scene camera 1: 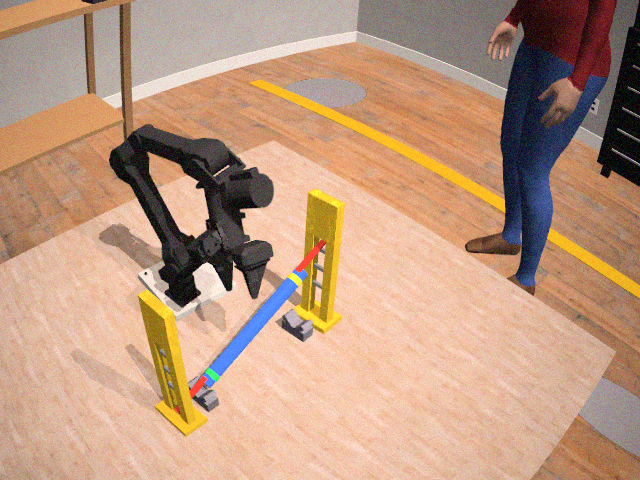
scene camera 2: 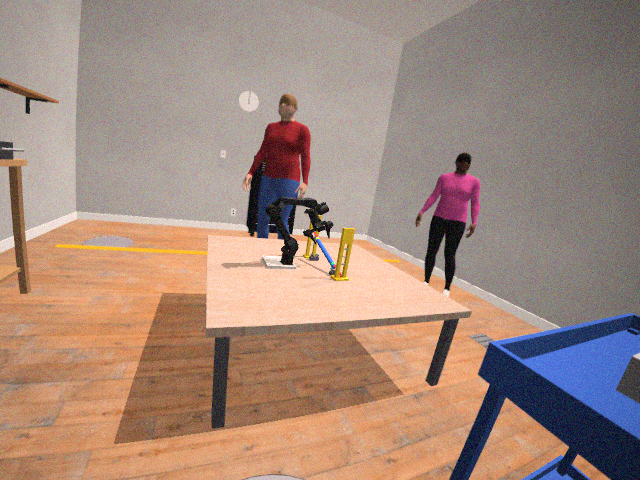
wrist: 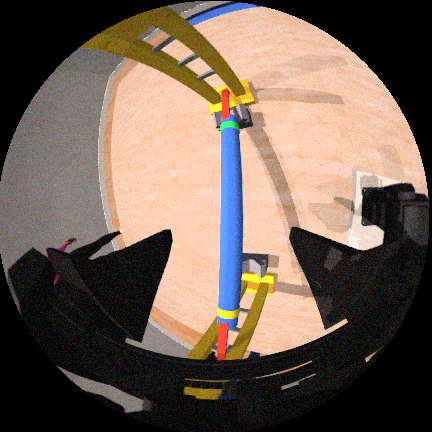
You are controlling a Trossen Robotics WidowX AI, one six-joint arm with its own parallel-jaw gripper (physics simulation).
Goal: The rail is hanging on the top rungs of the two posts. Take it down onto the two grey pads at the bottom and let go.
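Frame: origin at the arm's base, x ahead, y up, z right, level; centimetres.
Where they show: gripper, between the fingertips: [scene camera 1: 241, 294] [scene camera 2: 322, 241] [wrist: 233, 234]; arm's base, origin of its link: [scene camera 1: 182, 293] [scene camera 2: 286, 263] [wrist: 374, 205].
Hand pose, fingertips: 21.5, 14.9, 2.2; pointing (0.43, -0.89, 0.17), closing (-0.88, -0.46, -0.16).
Things, the pixels of their top centre, and the offset from my fingertips, as dx, dy, dz. Level surfaces: height alone.
- far post, centre of its top: [scene camera 1: 326, 197] +3.5, +13.4, -18.6
- far grey pad, centre of its top: [wrist: 248, 270] [scene camera 1: 297, 317] +3.4, -12.3, -12.4
- wooden table, height of its surface: dy -16.6
The blue rail [scene camera 1: 255, 325] [scene camera 2: 324, 251] [wrist: 231, 200] slopes between two yellow posts. Its yellow-banded end is high, its red tip at the top rung of the far post [scene camera 1: 324, 217] [wrist: 254, 317]. Its green-banded end is low at the near pad [scene camera 1: 207, 397] [wrist: 245, 116], its red tip near the foot of the near post [scene camera 1: 157, 315] [scene camera 2: 347, 235]; exact contact there is unclear. The far grey pad [scene camera 1: 297, 325] [wrist: 255, 264] stands below the raised end. My gripper [scene camera 1: 241, 292] [scene camera 2: 321, 236] [wrist: 233, 234] is open and empty, above the rail, its fingers to either side in the wrist view.
The posts and the arm's white base plate [scene camera 1: 206, 281] [wrist: 367, 237] stand on the wooden table [scene camera 1: 439, 387] [scene camera 2: 268, 304]. A person in red [scene camera 1: 568, 25] [scene camera 2: 285, 149] stands beyond the table. A blue cart [scene camera 2: 558, 335] is at the right in scene camera 2.
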